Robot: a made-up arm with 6 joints.
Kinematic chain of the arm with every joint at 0, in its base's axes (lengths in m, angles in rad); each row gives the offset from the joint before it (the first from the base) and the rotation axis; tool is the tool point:
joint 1: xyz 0 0 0.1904 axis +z
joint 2: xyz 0 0.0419 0 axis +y
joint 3: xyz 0 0 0.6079 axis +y
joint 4: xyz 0 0 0.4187 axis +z
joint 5: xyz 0 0 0 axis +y
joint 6: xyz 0 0 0.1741 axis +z
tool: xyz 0 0 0
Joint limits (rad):
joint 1: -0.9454..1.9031
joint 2: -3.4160..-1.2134
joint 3: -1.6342..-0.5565
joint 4: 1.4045..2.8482
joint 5: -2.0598..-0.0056
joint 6: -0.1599..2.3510
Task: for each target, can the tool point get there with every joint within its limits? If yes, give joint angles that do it. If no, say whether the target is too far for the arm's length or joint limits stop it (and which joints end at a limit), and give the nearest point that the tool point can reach.
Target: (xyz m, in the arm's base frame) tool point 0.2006 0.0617 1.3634
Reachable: no: joint limits stop it (at a limit: joint 1, joint 2, joint 3, joint 5) | nearest point 0.3055 -0.8771 0.4806 | short by 1.293 m
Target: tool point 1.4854 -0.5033 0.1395
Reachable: no: too far | nearest point 0.6868 -0.2327 -0.1981 | short by 0.908 m
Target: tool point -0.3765 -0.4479 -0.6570
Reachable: yes | joints 0.7172 -2.1234 -0.9248 1.6554 -0.8648 1.9508
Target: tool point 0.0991 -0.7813 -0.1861
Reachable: yes | joints 1.5708 -1.6214 -1.2953 2.1524 -1.8191 1.7957
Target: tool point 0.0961 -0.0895 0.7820
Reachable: no: joint limits stop it (at a limit: joint 1, joint 2, joint 3, joint 5) | nearest point 0.3133 -0.8739 0.4778 | short by 0.869 m
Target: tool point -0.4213 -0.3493 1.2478
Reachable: no: joint limits stop it (at a limit: joint 2, joint 3, joint 4, joint 5) | nearest point -0.7151 -0.5928 0.4806 | short by 0.857 m
